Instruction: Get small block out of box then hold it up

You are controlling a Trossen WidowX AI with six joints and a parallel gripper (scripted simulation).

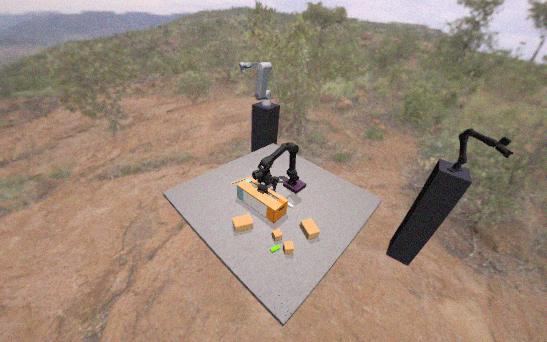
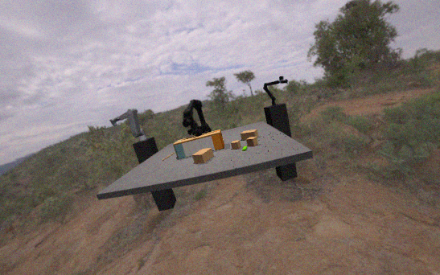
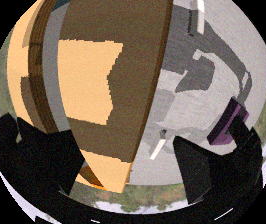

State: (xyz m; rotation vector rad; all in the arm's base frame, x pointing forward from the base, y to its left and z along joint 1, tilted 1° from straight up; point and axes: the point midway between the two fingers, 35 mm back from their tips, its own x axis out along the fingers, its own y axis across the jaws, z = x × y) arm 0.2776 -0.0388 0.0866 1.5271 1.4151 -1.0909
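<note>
Right now my gripper tip is 6 cm short of the tan block and 2 cm to the right of it. From my gripper tip the other things lie so: thin stick: 5 cm behind, 36 cm to the right, 8 cm below.
</note>
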